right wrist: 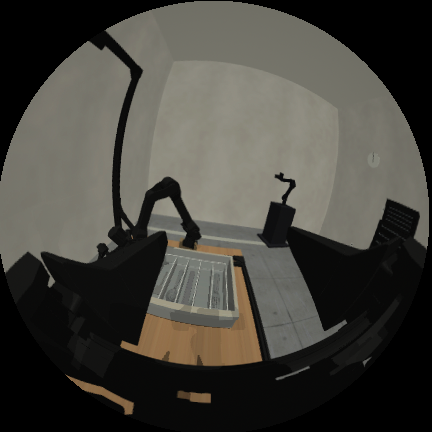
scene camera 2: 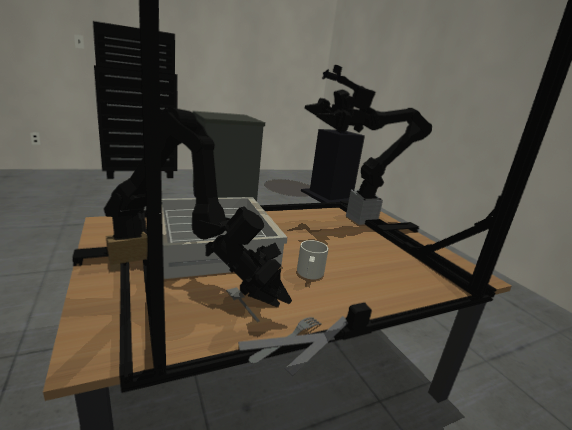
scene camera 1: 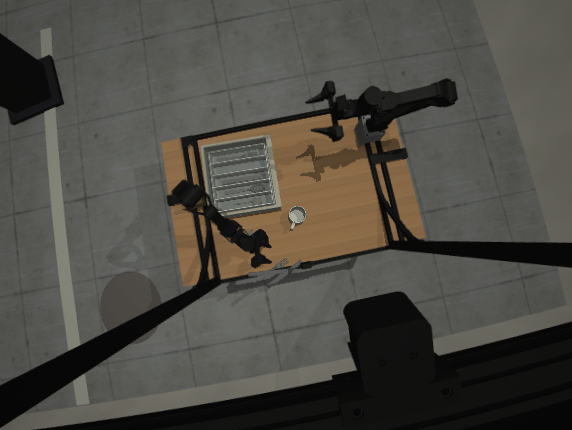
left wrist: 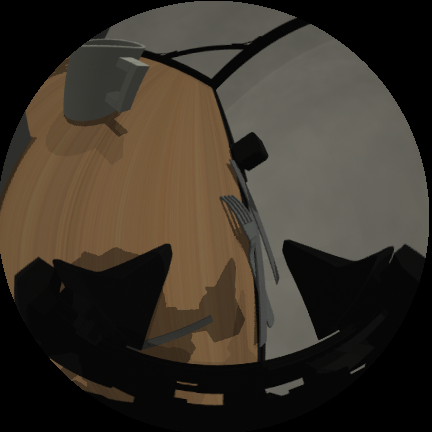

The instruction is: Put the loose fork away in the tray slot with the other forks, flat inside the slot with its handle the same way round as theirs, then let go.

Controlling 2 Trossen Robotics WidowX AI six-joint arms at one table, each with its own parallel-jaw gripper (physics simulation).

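Observation:
The loose fork point(scene camera 1: 283, 262) point(scene camera 2: 308, 325) point(left wrist: 242, 212) lies at the table's front edge, its handle sticking out past the edge among grey knives point(scene camera 2: 285, 342) point(left wrist: 265, 245). My left gripper point(scene camera 1: 270, 253) point(scene camera 2: 284, 302) point(left wrist: 228, 248) is open and empty, above the table to the left of the fork's tines in scene camera 1. The white tray point(scene camera 1: 276, 181) point(scene camera 2: 175, 271) point(right wrist: 200, 320) has several long slots; fork tines point(right wrist: 216, 299) show in a slot near its right side in the right wrist view. My right gripper point(scene camera 1: 310, 116) point(scene camera 2: 316, 91) point(right wrist: 228, 235) is open and empty, raised high.
A white mug point(scene camera 1: 297, 215) point(scene camera 2: 312, 260) point(left wrist: 95, 87) stands between tray and front edge. A spoon point(scene camera 2: 247, 307) point(left wrist: 185, 330) lies beside the left gripper, its handle showing in the left wrist view. A black block point(scene camera 2: 359, 317) point(left wrist: 251, 151) sits on the front frame bar.

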